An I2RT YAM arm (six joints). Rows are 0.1 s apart.
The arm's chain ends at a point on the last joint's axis. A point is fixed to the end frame.
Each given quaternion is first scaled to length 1.
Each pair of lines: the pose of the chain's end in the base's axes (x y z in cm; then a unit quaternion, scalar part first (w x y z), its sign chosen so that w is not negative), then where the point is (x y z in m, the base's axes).
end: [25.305 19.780 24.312 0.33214 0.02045 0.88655 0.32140]
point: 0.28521 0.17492 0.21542
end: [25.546 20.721 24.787 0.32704 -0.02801 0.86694 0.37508]
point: 0.29111 0.19066 0.21994
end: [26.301 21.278 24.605 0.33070 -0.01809 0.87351 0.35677]
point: 0.29797 0.19426 0.21849
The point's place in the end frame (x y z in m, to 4 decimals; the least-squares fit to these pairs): -0.0148 -0.0400 0.0225
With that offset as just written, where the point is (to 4 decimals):
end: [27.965 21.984 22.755 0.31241 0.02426 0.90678 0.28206]
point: 0.3099 0.1942 0.2001
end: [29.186 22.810 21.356 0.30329 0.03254 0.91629 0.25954]
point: 0.3207 0.2006 0.1864
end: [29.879 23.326 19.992 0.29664 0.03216 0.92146 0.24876]
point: 0.3271 0.2051 0.1729
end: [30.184 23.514 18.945 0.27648 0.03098 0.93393 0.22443]
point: 0.3289 0.2056 0.1626
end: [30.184 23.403 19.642 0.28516 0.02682 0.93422 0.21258]
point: 0.3293 0.2038 0.1708
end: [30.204 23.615 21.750 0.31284 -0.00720 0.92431 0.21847]
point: 0.3329 0.2073 0.1942
